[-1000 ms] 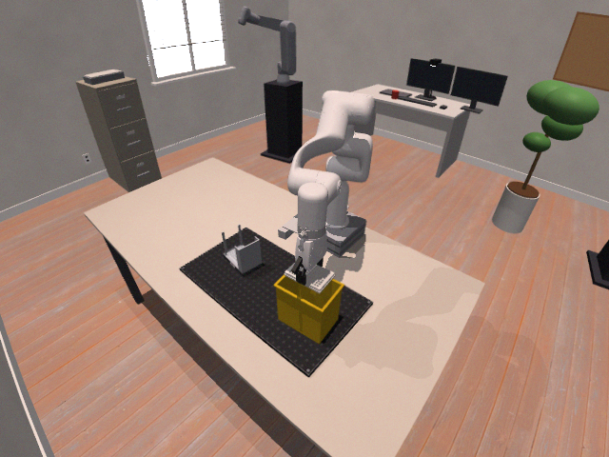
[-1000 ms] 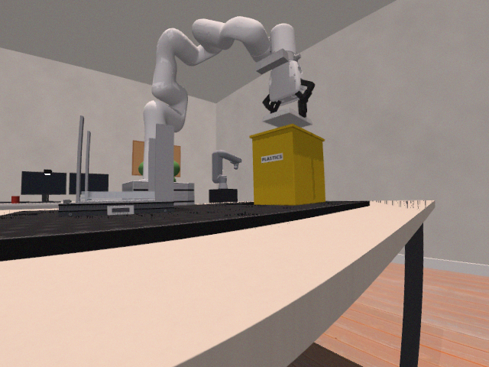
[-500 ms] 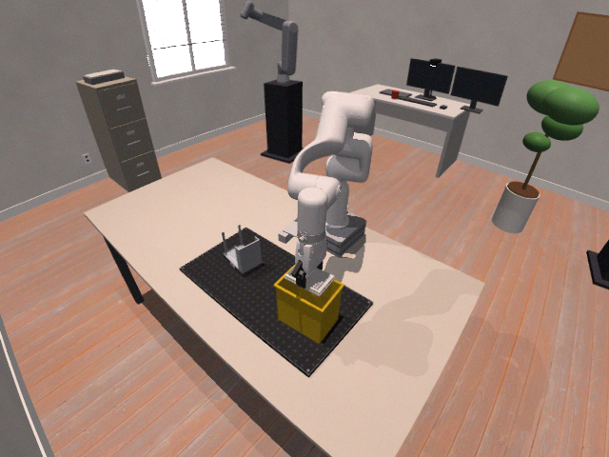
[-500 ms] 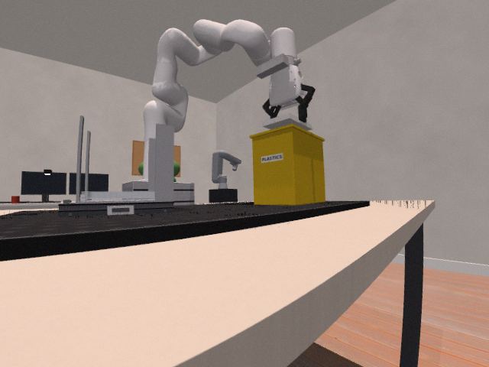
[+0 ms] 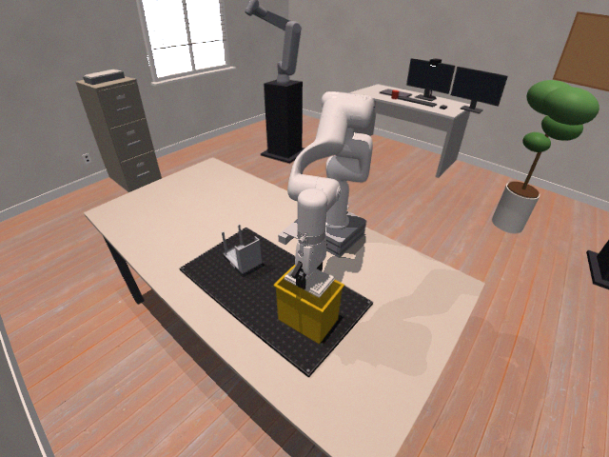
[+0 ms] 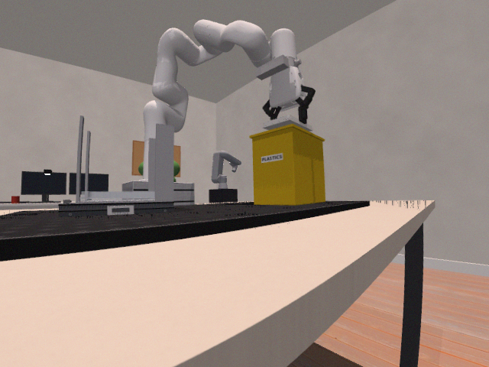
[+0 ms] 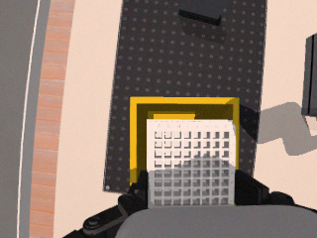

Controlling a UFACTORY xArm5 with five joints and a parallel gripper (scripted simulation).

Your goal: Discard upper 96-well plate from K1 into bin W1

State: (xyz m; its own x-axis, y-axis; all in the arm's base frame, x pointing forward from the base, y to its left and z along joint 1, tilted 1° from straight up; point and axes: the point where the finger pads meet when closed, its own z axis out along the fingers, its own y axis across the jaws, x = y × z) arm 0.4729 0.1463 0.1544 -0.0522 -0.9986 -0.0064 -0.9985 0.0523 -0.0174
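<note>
The yellow plastics bin is 130 mm below my hand. The rest, counted from my hand: 96-well plate: 10 mm below.
</note>
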